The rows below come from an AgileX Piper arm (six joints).
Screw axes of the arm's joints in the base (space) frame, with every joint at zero. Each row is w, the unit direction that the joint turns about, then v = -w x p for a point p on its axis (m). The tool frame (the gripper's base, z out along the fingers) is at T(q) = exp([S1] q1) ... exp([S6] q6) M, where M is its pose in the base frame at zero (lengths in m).
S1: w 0 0 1 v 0 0 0
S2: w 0 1 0 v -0.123 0 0
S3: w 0 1 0 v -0.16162 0 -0.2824
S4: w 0.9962 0 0.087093 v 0 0.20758 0
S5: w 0 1 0 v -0.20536 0 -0.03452
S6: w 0.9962 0 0.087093 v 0 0.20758 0
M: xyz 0.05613 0 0.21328 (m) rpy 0 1.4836 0 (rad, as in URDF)
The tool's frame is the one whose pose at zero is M.
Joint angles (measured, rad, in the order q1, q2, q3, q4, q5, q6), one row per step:
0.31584 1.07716 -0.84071 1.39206 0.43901 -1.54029
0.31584 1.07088 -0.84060 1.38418 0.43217 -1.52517
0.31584 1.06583 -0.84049 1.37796 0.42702 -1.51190
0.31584 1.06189 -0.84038 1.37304 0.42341 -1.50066
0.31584 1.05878 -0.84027 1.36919 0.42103 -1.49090
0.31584 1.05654 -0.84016 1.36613 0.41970 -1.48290
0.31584 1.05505 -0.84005 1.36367 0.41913 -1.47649
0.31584 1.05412 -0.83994 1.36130 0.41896 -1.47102
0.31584 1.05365 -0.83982 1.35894 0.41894 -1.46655
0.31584 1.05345 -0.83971 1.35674 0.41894 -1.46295
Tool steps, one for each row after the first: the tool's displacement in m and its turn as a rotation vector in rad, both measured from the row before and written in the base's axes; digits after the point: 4 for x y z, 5 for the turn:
-0.0010 -0.0010 0.0012 0.00474 0.00035 -0.00865
-0.0008 -0.0008 0.0009 0.00484 0.00107 -0.00686
-0.0007 -0.0006 0.0007 0.00443 0.00147 -0.00512
-0.0006 -0.0004 0.0006 0.00423 0.00185 -0.00377
-0.0004 -0.0003 0.0004 0.00351 0.00199 -0.00250
-0.0003 -0.0002 0.0002 0.00274 0.00201 -0.00152
-0.0002 -0.0001 0.0001 0.00199 0.00204 -0.00096
-0.0001 -0.0001 0.0000 0.00113 0.00187 -0.00061
-0.0001 0.0000 -0.0001 0.00057 0.00160 -0.00044

